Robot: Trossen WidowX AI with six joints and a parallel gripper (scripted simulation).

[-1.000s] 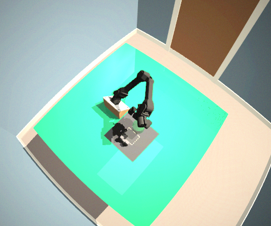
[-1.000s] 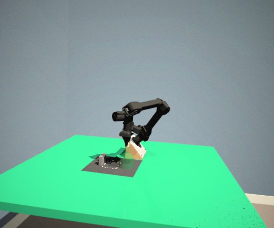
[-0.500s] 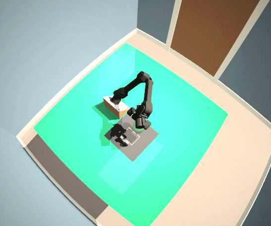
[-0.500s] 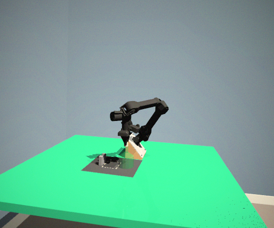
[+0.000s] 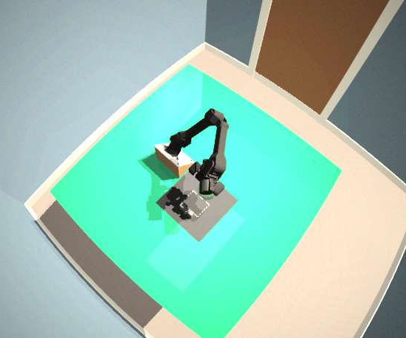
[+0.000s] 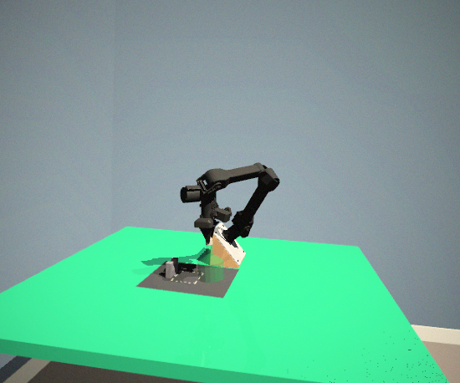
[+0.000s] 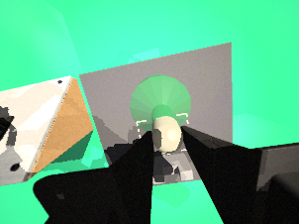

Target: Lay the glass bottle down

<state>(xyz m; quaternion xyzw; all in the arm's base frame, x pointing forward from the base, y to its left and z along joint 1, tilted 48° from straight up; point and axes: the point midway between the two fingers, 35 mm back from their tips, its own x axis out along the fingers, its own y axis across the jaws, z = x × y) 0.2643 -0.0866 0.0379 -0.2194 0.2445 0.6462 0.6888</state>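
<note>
The dark grey mat is 60 mm to the right of my gripper tip and 150 mm below it. Also, from my gripper tip: green glass bottle 50 mm below.
</note>
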